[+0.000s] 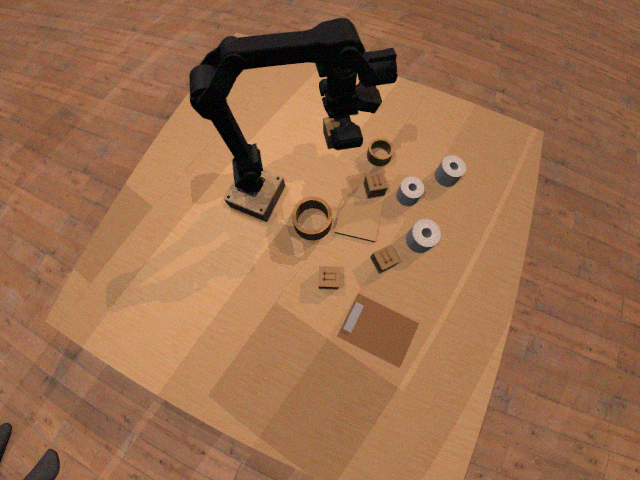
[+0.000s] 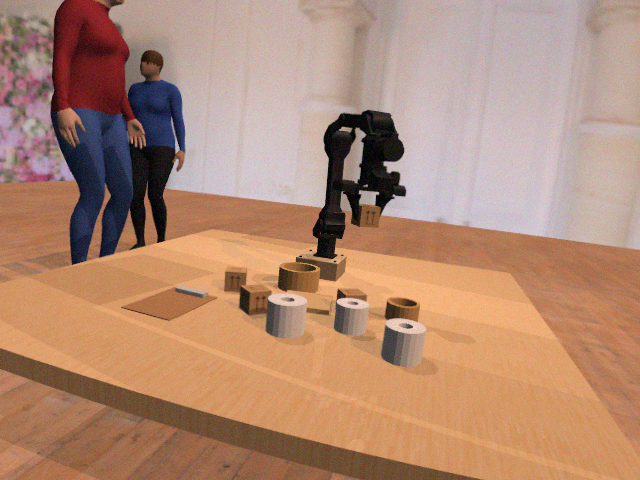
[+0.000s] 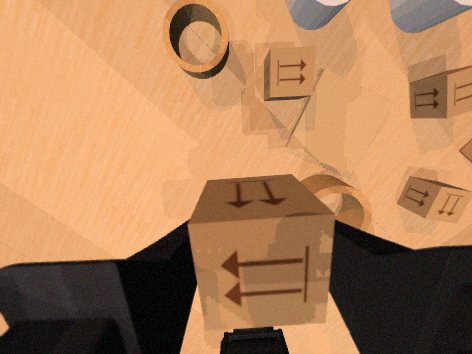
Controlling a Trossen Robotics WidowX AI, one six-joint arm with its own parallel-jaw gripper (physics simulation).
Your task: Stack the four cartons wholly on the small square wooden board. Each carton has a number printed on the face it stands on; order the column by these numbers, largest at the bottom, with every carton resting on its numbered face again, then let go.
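Places are measured from the arm's base along level axes (x ahead, y left, z up), in metres.
Where they show: gripper, fingertip midpoint: [image 2: 365, 221] [image 3: 253, 216]; arm's base at its link origin: [image 1: 250, 184] [image 2: 325, 255].
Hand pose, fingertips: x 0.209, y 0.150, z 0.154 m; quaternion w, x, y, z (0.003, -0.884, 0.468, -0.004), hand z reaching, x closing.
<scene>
Things, the pixels of their top centre, and the offset from my fingertips.
- brown carton at its top centre: [image 3: 263, 279] [image 1: 336, 124] [image 2: 366, 205] 0.005 m back, 0.003 m right, 0.041 m up
- square wooden board at its top centre: [image 3: 339, 125] [image 2: 307, 299] [image 1: 359, 217] 0.120 m ahead, 0.104 m right, 0.199 m down
- second carton at its top centre: [image 3: 292, 72] [image 2: 352, 291] [image 1: 376, 181] 0.126 m ahead, 0.007 m left, 0.157 m down
- third carton at its top centre: [image 3: 469, 90] [image 2: 256, 288] [image 1: 386, 257] 0.230 m ahead, 0.197 m right, 0.157 m down
- fourth carton at its top centre: [image 3: 449, 205] [image 1: 328, 276] [image 2: 236, 269] 0.108 m ahead, 0.307 m right, 0.157 m down
- large ring at its top centre: [image 3: 334, 220] [image 2: 299, 267] [image 1: 311, 214] 0.003 m back, 0.168 m right, 0.152 m down
- smaller ring at its top centre: [image 3: 195, 35] [image 2: 403, 302] [image 1: 381, 148] 0.100 m ahead, 0.130 m left, 0.169 m down
- brown clipboard at its top centre: [image 2: 172, 297] [image 1: 379, 330] 0.288 m ahead, 0.380 m right, 0.199 m down
My gripper [image 2: 368, 211] [image 3: 253, 216] is shut on a brown carton [image 1: 330, 133] [image 2: 369, 215] [image 3: 262, 270] and holds it upright, well above the table. Its underside is hidden. The square wooden board [image 1: 359, 219] [image 2: 319, 303] [image 3: 345, 117] lies flat on the table. A second carton [image 1: 375, 184] [image 2: 352, 295] [image 3: 290, 74] stands beside one corner of the board. A third carton [image 1: 385, 258] [image 2: 255, 299] [image 3: 428, 97] and a fourth carton [image 1: 329, 277] [image 2: 235, 279] [image 3: 417, 196] stand apart on the other side of the board. No printed numbers show.
A large ring [image 1: 293, 219] [image 2: 298, 281] stands close beside the board; a smaller ring [image 1: 379, 159] [image 2: 402, 312] [image 3: 224, 42] stands near the second carton. White rolls [image 1: 418, 242] [image 1: 410, 195] [image 1: 447, 175] stand along the far side. A brown clipboard [image 1: 385, 330] [image 2: 165, 304] lies beyond the fourth carton.
</scene>
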